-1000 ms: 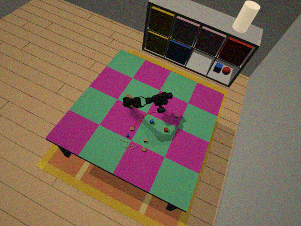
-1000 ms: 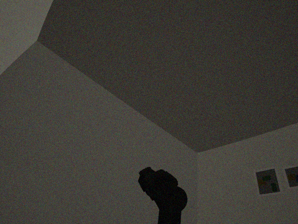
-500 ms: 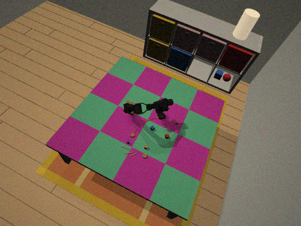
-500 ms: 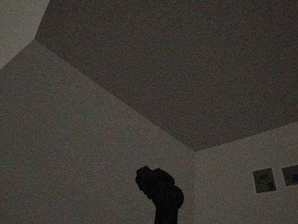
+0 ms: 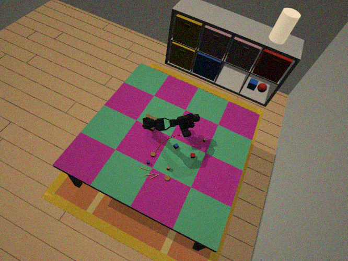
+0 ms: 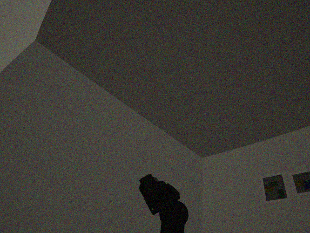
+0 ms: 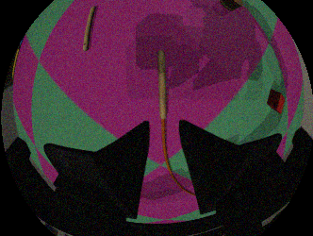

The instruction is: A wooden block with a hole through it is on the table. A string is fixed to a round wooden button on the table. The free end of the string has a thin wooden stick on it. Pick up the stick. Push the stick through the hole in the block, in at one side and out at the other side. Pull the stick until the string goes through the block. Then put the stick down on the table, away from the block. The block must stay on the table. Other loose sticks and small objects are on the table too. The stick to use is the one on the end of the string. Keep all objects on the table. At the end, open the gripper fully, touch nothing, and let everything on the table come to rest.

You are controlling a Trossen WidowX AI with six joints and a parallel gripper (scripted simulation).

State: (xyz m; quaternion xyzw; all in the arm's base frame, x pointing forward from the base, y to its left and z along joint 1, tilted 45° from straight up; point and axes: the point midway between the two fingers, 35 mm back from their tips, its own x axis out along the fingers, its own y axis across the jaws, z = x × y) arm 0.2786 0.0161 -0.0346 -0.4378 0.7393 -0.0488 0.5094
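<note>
My gripper tip is now 10 mm short of the thin wooden stick, 10 mm to the right of it and 40 mm above it. The rest, counted from my gripper tip: round wooden button (150 mm behind, 270 mm to the right, 30 mm below); blue cube (130 mm to the right, 30 mm below); red cube (150 mm ahead, 160 mm to the right, 30 mm below).
</note>
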